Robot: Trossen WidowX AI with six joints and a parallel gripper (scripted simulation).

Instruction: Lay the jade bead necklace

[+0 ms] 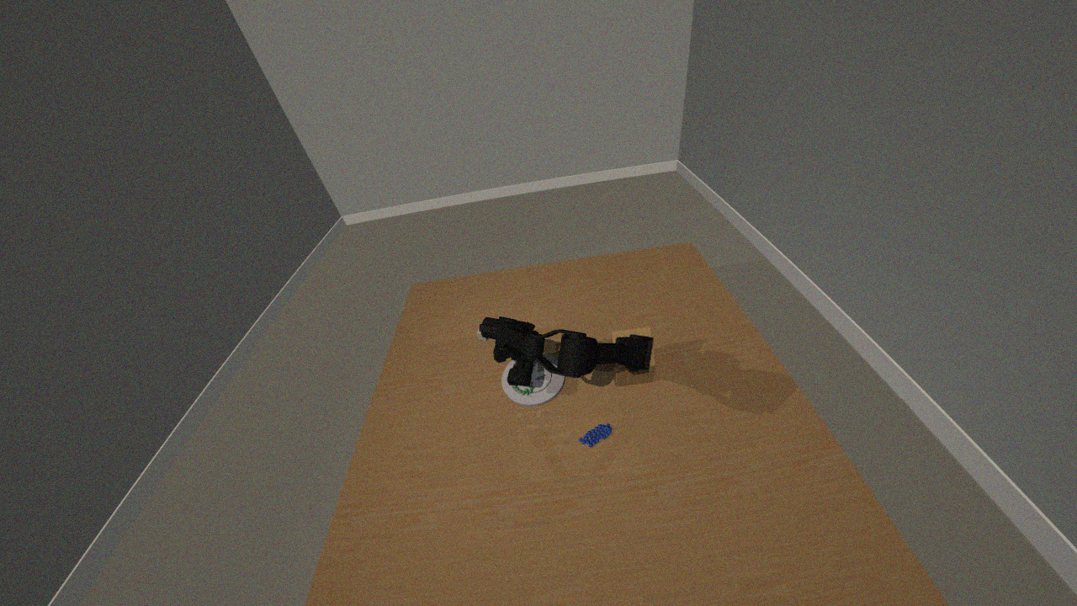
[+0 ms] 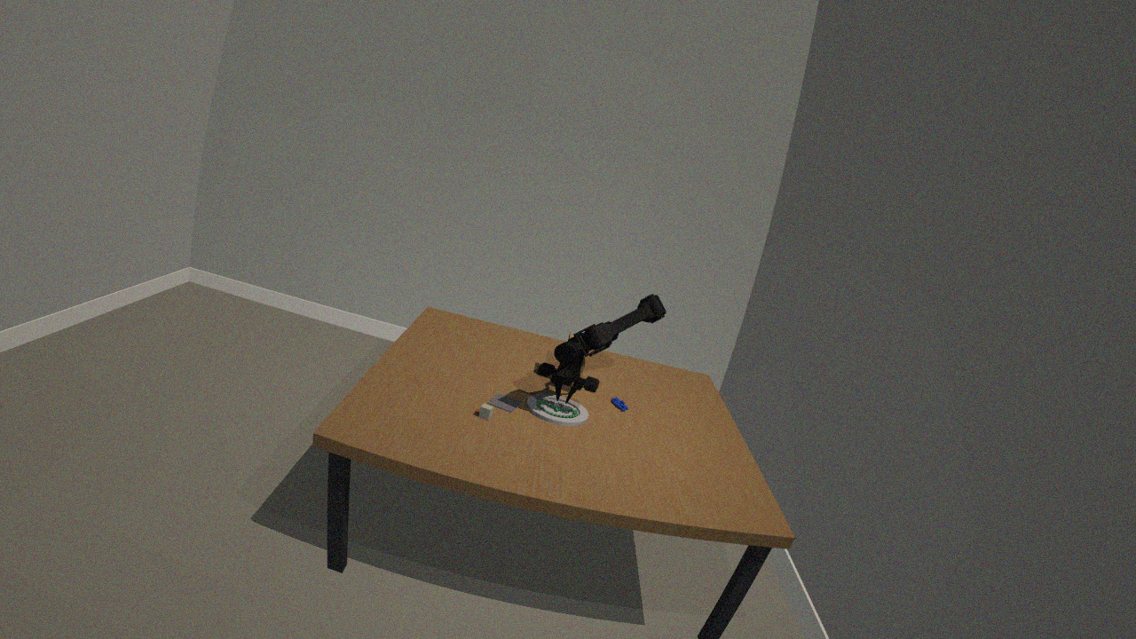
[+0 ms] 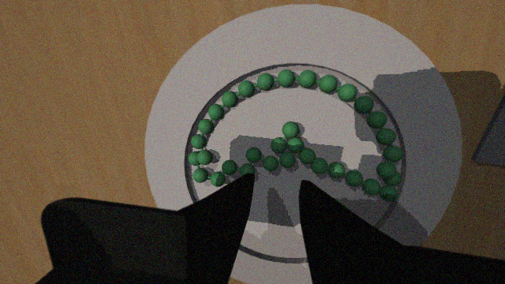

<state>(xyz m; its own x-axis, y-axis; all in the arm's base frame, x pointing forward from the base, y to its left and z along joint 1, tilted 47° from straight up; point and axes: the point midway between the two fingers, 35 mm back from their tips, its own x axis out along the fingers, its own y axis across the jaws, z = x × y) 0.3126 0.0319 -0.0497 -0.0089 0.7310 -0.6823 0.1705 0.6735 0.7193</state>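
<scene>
The round bead board is 1 cm behind my gripper tip, 1 cm to the right of it and 3 cm below it. Round my gripper tip: pale block 17 cm ahead, 21 cm to the right, 2 cm below; flat grey plate 3 cm ahead, 17 cm to the right, 4 cm below.
</scene>
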